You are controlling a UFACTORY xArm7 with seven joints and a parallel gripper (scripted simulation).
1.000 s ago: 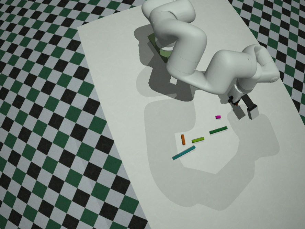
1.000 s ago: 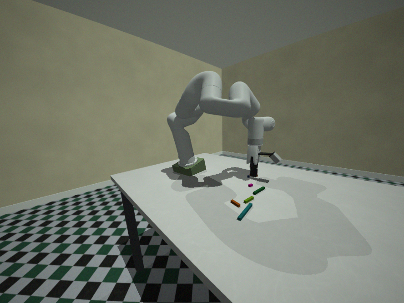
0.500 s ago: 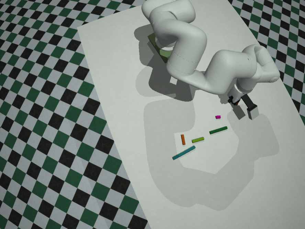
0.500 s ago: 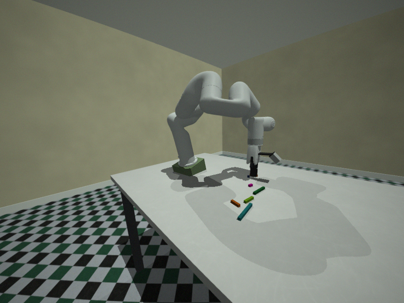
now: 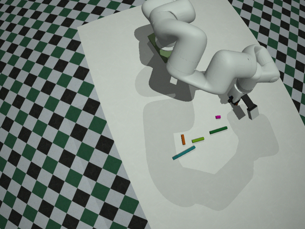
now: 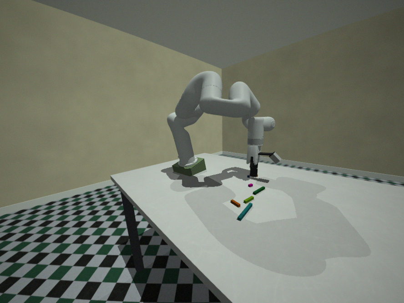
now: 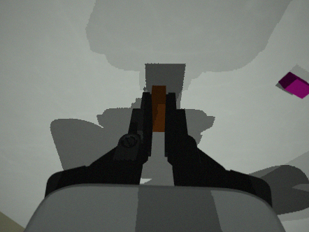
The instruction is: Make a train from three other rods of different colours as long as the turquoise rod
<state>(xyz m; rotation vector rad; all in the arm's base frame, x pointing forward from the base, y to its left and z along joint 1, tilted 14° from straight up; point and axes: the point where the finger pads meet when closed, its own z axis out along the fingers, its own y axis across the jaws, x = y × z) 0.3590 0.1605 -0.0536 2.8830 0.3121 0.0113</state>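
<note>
My gripper is now 30 mm past the blue rod, 30 mm above it and 10 mm to the left of it. From my hand the other things lie so: magenta rod 100 mm to the right, 40 mm ahead, 30 mm below; green rod 120 mm to the right, 90 mm ahead, 30 mm below; lime rod 220 mm to the right, 100 mm ahead, 30 mm below.
</note>
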